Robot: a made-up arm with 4 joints.
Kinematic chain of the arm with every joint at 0, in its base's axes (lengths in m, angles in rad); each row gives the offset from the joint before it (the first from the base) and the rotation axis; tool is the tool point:
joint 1: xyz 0 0 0.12 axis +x
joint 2: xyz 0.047 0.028 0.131 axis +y
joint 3: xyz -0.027 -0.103 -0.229 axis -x
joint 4: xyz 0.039 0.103 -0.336 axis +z
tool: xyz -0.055 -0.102 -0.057
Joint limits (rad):
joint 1: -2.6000..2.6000
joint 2: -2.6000..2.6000
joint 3: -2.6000..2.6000
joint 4: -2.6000..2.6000
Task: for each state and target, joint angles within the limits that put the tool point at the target. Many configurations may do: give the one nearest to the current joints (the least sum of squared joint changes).
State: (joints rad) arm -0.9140 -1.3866 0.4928 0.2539
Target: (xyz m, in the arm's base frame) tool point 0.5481 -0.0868 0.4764
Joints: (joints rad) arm -1.0981 -1.5002 0.7722 0.2985
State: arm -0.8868 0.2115 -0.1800 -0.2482
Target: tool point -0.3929 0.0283 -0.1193
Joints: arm -0.8730 0.9079 -0.7418 -0.2135
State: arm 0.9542 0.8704 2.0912 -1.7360
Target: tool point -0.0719 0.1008 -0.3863
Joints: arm 1.6048 0.2183 1.9971 -1.8656
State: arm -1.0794 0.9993 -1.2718 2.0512
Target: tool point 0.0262 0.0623 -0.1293
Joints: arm -1.3478 1.7326 -1.9503 1.9482
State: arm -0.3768 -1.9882 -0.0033 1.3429
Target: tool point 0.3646 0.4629 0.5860
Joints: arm -0.7068 -2.4227 -0.2311 1.4420
